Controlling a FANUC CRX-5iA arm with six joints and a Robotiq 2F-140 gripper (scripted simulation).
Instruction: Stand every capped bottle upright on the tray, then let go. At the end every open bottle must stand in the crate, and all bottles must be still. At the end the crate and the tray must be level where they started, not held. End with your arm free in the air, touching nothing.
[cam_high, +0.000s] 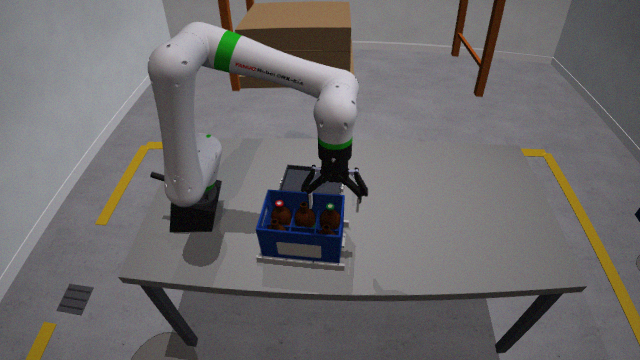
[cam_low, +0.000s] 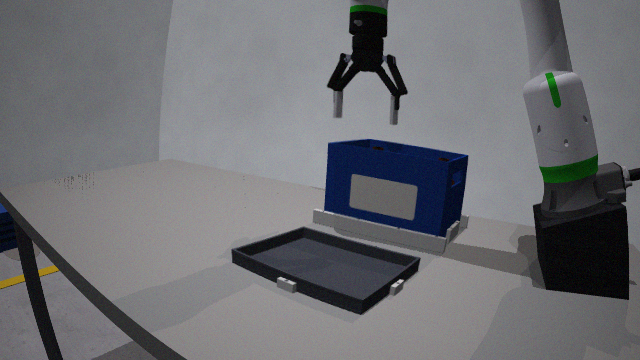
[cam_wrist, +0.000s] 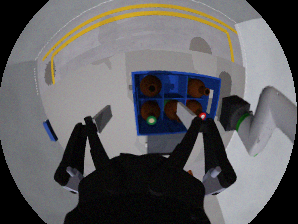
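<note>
The glass bottle lies 110 mm behind my hand, 60 mm to the left of it and 150 mm below it. Also, from my hand: blue crate (110 mm behind, 20 mm to the left, 150 mm below); then tray (110 mm behind, 320 mm to the left, 220 mm below).
</note>
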